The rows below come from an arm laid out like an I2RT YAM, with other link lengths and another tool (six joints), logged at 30 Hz.
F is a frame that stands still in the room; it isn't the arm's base.
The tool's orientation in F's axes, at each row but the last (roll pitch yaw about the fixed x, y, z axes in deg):
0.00 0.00 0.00
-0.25 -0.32 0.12
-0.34 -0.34 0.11
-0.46 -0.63 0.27
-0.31 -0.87 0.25
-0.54 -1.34 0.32
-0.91 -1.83 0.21
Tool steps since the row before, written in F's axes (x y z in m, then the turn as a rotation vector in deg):
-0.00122 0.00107 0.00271 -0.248 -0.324 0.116
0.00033 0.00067 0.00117 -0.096 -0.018 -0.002
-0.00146 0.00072 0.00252 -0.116 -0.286 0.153
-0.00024 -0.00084 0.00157 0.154 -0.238 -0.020
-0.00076 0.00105 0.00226 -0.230 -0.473 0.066
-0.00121 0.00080 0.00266 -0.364 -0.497 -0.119
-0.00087 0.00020 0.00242 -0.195 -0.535 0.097
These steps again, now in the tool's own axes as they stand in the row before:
-0.00122 0.00107 0.00271 -0.248 -0.324 0.116
0.00034 0.00066 0.00117 -0.096 -0.018 -0.002
-0.00144 0.00071 0.00253 -0.116 -0.287 0.152
-0.00023 -0.00085 0.00157 0.153 -0.239 -0.024
-0.00072 0.00104 0.00228 -0.231 -0.472 0.067
-0.00114 0.00078 0.00269 -0.369 -0.494 -0.115
-0.00079 0.00016 0.00245 -0.194 -0.536 0.095

